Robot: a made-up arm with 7 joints. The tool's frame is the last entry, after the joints.
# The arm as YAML. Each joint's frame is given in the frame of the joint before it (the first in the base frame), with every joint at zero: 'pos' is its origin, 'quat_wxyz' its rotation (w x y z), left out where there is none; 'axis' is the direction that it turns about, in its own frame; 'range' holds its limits. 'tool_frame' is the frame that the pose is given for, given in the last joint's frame.
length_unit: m
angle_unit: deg
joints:
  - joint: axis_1
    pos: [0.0, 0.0, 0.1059]
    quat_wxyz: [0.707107, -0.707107, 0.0, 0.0]
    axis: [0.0, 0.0, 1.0]
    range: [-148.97, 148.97]
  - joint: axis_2
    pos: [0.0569, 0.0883, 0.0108]
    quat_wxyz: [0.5, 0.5, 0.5, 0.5]
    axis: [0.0, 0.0, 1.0]
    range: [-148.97, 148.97]
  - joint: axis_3
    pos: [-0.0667, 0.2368, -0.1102]
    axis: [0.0, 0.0, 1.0]
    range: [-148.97, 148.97]
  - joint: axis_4
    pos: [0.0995, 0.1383, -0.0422]
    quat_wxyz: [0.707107, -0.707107, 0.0, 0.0]
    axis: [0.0, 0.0, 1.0]
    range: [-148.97, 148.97]
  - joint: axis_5
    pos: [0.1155, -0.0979, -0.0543]
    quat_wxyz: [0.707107, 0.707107, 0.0, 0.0]
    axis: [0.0, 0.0, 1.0]
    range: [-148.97, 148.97]
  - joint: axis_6
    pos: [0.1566, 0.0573, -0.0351]
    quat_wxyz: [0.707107, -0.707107, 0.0, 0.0]
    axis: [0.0, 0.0, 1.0]
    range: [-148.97, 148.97]
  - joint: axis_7
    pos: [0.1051, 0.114, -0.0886]
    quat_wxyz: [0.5, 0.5, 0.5, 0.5]
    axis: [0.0, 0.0, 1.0]
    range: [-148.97, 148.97]
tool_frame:
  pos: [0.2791, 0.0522, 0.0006]
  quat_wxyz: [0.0, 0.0, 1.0, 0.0]
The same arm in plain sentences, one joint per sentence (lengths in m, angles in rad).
The arm has seven revolute joints in a row. What follows holds with every joint at zero, and every direction is one of the base frame's.
Joint 1 sits 0.1059 m along +z from the base frame's origin and rotates about +y, from -2.6 to 2.6 rad.
Joint 2 sits 0.0569 m along +x and 0.0108 m along +y and 0.0883 m along -z from joint 1 and rotates about +x, from -2.6 to 2.6 rad.
Joint 3 sits 0.1102 m along -x and 0.2368 m along +y and 0.0667 m along +z from joint 2 and rotates about +x, from -2.6 to 2.6 rad.
Joint 4 sits 0.0422 m along -x and 0.1383 m along +y and 0.0995 m along -z from joint 3 and rotates about +y, from -2.6 to 2.6 rad.
Joint 5 sits 0.0979 m along +x and 0.0543 m along -y and 0.1155 m along -z from joint 4 and rotates about +x, from -2.6 to 2.6 rad.
Joint 6 sits 0.0351 m along -x and 0.0573 m along +y and 0.1566 m along -z from joint 5 and rotates about +y, from -2.6 to 2.6 rad.
Joint 7 sits 0.114 m along -x and 0.0886 m along -y and 0.1051 m along -z from joint 6 and rotates about -z, from -2.6 to 2.6 rad.
The tool frame, which is the frame that the pose is given for, sits 0.2791 m along -x and 0.0522 m along +y and 0.0006 m along -z from joint 7; its axes are parallel to the base frame's.

